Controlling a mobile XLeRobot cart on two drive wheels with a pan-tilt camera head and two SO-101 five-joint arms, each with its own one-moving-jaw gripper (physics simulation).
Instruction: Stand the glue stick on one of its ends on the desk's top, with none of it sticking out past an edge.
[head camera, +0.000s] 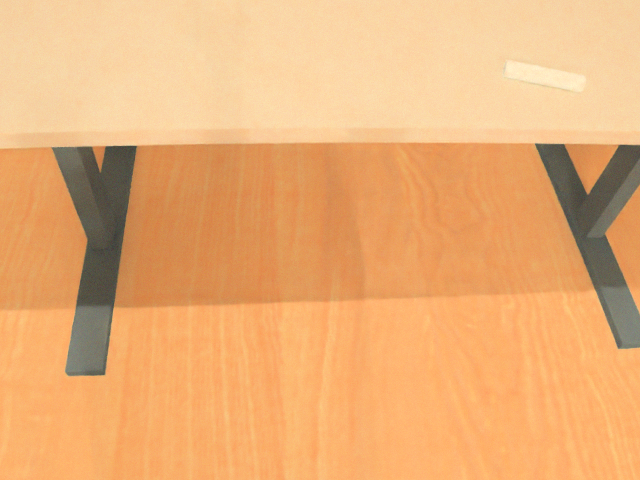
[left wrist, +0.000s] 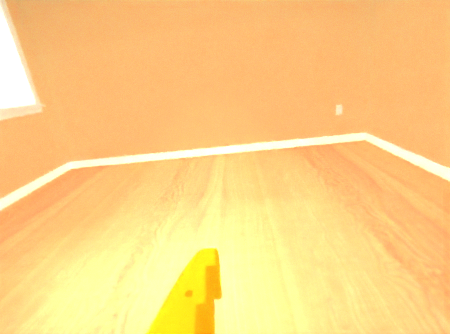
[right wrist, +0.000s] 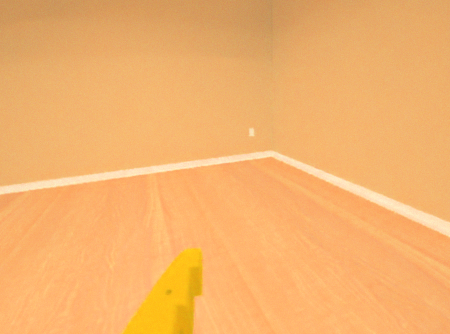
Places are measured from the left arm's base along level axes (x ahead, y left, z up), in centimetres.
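Where they show: left hand, its tool point: (left wrist: 218, 265); right hand, its tool point: (right wrist: 201, 265).
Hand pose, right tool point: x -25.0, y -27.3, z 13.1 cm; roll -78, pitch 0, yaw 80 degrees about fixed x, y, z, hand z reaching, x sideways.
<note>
After its pixels a point has its place.
The glue stick (head camera: 544, 76) {x 68.1, y -43.6, z -3.8 cm}, a pale cream bar, lies on its side on the desk's top (head camera: 310, 67) {x 67.1, y -13.8, z -5.5 cm}, at the right in the head view, a little back from the front edge and slightly slanted. None of it sticks out past the front edge. My left gripper (left wrist: 220, 255) {x -24.7, y -5.3, z 12.0 cm} shows one notched yellow jaw in the left wrist view; it is fully open and empty. My right gripper (right wrist: 202, 255) {x -25.0, y -27.3, z 13.1 cm} shows one notched yellow jaw in the right wrist view; it is fully open and empty. Neither gripper shows in the head view, and the glue stick shows in neither wrist view.
The desk's dark left leg (head camera: 90, 330) and right leg (head camera: 615, 304) stand on the wooden floor (head camera: 330, 392) {x 54.6, y -23.0, z -77.5 cm} below the front edge. Walls with a white skirting board (left wrist: 220, 150) {x -336.0, y -63.7, z -73.0 cm} (right wrist: 100, 176) {x -328.8, y -123.9, z -72.5 cm} stand far off in both wrist views. A bright window (left wrist: 12, 70) {x -273.3, y -254.4, z 42.3 cm} is at the upper left.
</note>
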